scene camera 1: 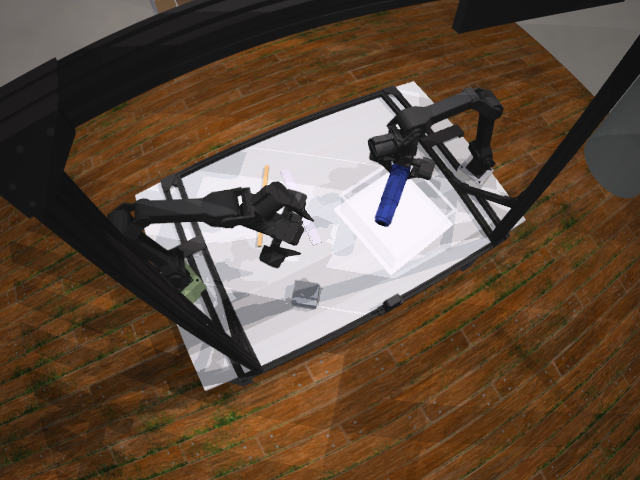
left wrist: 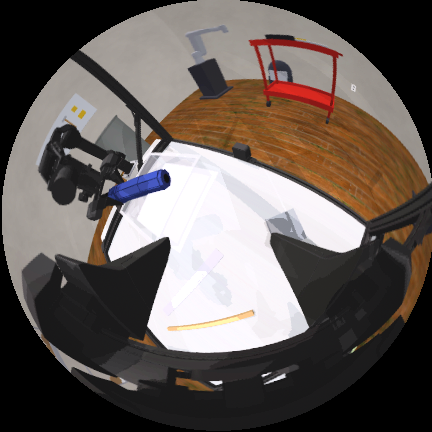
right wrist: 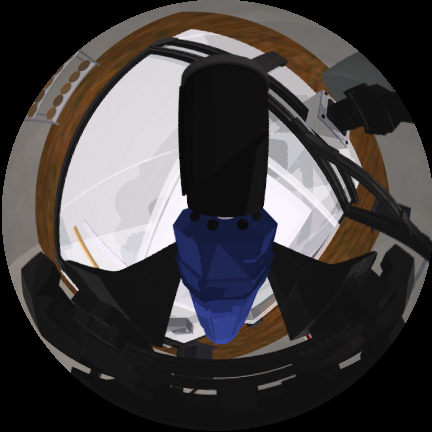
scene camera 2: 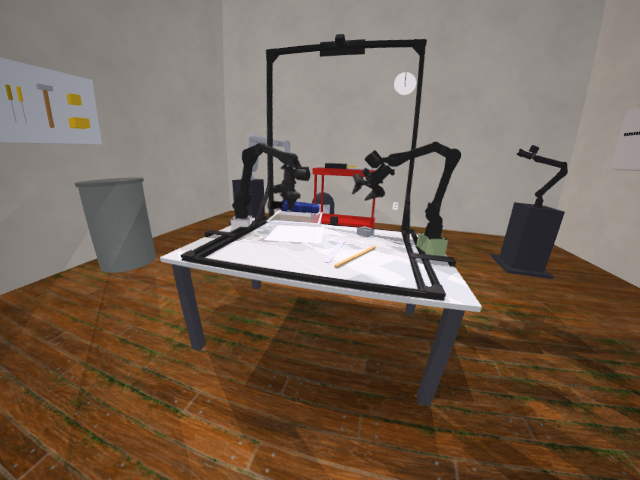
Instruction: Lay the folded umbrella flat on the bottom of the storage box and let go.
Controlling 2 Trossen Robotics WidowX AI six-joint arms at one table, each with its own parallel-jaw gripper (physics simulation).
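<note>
The folded blue umbrella [scene camera 1: 391, 196] [scene camera 2: 302, 207] [left wrist: 141, 186] [right wrist: 222, 280] is held roughly level over the white storage box [scene camera 1: 361, 241] [scene camera 2: 295, 217], a little above its rim. My right gripper [scene camera 1: 401, 167] [scene camera 2: 291, 203] [right wrist: 222, 242] is shut on the umbrella near one end; the other end reaches out over the box's inside. In the left wrist view the umbrella's free end points toward the picture's middle. My left gripper [scene camera 1: 306, 237] [scene camera 2: 360, 196] [left wrist: 220, 240] is open and empty, above the middle of the table and apart from the box.
An orange stick [scene camera 1: 265, 175] [scene camera 2: 355, 256] [left wrist: 212, 321] and a pale flat strip [scene camera 1: 314, 236] [scene camera 2: 334, 251] [left wrist: 195, 282] lie on the table below my left gripper. A grey block [scene camera 1: 306, 294] [scene camera 2: 365, 231] [right wrist: 180, 326] lies apart from them. Black frame rails run along the table edges.
</note>
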